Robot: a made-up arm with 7 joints. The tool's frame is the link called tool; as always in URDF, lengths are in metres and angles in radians. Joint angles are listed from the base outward.
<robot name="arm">
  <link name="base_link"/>
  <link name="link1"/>
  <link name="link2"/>
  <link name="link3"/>
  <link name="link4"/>
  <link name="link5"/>
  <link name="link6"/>
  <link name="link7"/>
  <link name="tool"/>
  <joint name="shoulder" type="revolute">
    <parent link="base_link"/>
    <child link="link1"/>
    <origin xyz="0 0 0.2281" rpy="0 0 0"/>
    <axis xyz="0 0 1"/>
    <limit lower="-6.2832" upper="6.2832"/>
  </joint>
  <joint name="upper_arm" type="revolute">
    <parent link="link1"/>
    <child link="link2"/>
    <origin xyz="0 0 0" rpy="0 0 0"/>
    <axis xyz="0 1 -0.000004"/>
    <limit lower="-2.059" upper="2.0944"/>
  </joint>
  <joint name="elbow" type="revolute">
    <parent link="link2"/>
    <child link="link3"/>
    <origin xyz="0 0 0.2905" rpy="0 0 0"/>
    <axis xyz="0 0 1"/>
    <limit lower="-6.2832" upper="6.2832"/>
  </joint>
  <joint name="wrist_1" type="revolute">
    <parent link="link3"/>
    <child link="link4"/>
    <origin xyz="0.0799 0 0" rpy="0 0 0"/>
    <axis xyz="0 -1 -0.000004"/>
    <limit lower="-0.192" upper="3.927"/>
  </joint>
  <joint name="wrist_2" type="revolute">
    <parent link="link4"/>
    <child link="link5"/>
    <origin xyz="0.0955 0 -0.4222" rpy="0 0 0"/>
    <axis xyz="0 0.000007 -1"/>
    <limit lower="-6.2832" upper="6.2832"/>
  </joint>
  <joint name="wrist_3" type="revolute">
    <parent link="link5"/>
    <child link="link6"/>
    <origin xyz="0 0 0" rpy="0 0 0"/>
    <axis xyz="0 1 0.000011"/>
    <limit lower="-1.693" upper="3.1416"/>
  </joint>
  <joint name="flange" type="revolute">
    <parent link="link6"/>
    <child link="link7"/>
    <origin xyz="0.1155 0 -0.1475" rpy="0 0 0"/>
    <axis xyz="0 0.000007 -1"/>
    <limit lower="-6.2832" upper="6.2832"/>
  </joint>
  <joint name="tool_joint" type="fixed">
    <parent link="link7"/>
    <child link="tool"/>
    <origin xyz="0 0 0" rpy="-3.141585 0 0"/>
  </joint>
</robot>
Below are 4 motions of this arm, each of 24 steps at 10 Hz.
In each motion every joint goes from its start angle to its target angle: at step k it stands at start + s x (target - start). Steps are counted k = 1, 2, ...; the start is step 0. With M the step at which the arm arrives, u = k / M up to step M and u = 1 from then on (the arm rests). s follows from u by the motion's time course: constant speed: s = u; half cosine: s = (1 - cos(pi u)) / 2; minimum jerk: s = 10 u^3 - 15 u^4 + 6 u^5.
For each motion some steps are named. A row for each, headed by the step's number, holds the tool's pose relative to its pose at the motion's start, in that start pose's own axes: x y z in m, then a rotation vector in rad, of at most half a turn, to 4 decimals.
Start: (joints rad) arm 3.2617 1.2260 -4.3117 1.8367 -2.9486 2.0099 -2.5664
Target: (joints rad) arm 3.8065 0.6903 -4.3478 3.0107 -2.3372 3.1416 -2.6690
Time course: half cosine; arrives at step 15
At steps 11, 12, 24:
11: 0.1035 -0.2115 -0.0157 -0.0248 1.3685 -0.1277
12: 0.1178 -0.2299 -0.0289 -0.0683 1.4782 -0.1724
24: 0.1373 -0.2554 -0.0478 -0.1369 1.6218 -0.2476

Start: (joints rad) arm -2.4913 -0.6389 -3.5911 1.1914 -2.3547 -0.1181 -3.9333
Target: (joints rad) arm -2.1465 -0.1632 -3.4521 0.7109 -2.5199 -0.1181 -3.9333
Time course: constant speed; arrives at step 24
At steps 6, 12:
6: -0.0145 -0.0592 -0.0439 0.0923 0.0031 -0.0890
12: -0.0386 -0.1124 -0.0902 0.1843 0.0068 -0.1892

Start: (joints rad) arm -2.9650 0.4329 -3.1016 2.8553 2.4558 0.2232 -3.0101
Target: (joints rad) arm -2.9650 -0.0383 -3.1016 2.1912 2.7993 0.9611 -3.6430
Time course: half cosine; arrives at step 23
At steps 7, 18, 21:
7: -0.1219 -0.0967 -0.0200 0.1111 -0.0450 -0.0213
18: -0.4293 -0.3673 -0.2704 0.2982 -0.1965 -0.0633
21: -0.4576 -0.3959 -0.3220 0.3083 -0.2244 -0.0762

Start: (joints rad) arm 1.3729 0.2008 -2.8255 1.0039 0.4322 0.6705 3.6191
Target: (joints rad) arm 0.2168 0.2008 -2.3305 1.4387 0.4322 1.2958 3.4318
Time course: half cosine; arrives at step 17
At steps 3, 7, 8, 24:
3: -0.0216 -0.0117 -0.0132 0.0174 -0.0069 0.0159
7: -0.0949 -0.0637 -0.0693 0.0857 -0.0264 0.0784
8: -0.1144 -0.0820 -0.0886 0.1074 -0.0302 0.0988
24: -0.1927 -0.2030 -0.2153 0.2332 -0.0284 0.2321

